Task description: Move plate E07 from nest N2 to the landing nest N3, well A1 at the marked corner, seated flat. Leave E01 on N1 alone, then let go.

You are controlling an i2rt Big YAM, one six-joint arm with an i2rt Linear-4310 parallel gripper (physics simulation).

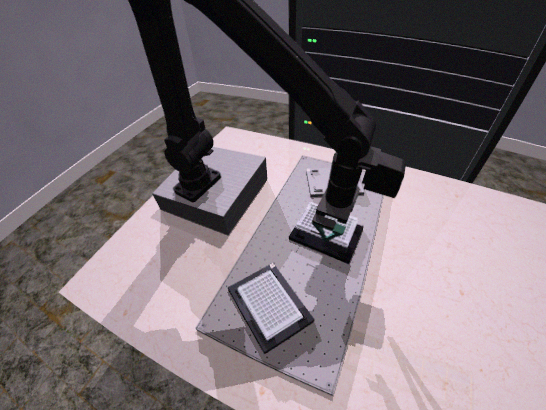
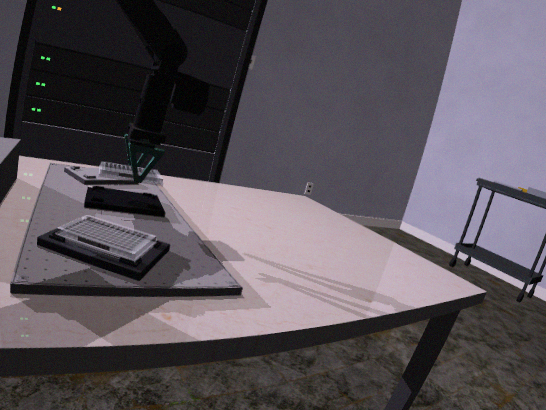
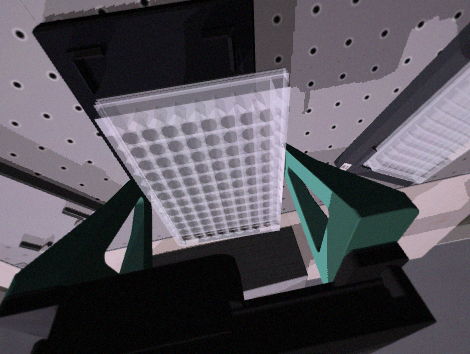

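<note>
The clear 96-well plate E07 (image 1: pixel 306 218) (image 2: pixel 112 171) (image 3: pixel 210 150) is between the green fingers of my gripper (image 1: pixel 327 230) (image 2: pixel 133 172) (image 3: pixel 212 165), which is shut on its long sides. It hangs above the black landing nest N3 (image 1: pixel 320 245) (image 2: pixel 125 201) (image 3: pixel 150 45), apart from it and looking roughly level. The nest's A1 corner mark is hidden, and I cannot read the plate's A1 corner. The grey nest N2 (image 1: pixel 322 176) (image 2: pixel 85 175) (image 3: pixel 30 215) stands behind, with no plate on it. Plate E01 (image 1: pixel 270 302) (image 2: pixel 107 237) (image 3: pixel 430 135) sits on the dark nest N1 (image 1: pixel 266 345) (image 2: pixel 142 270) at the front.
The nests stand on a grey perforated board (image 1: pixel 300 370) (image 2: pixel 200 280) on the pale table (image 1: pixel 450 275) (image 2: pixel 300 260). The arm's base stands on a grey block (image 1: pixel 240 175) beside the board. A dark rack (image 1: pixel 415 145) stands behind the table. A cart (image 2: pixel 500 260) stands at the right.
</note>
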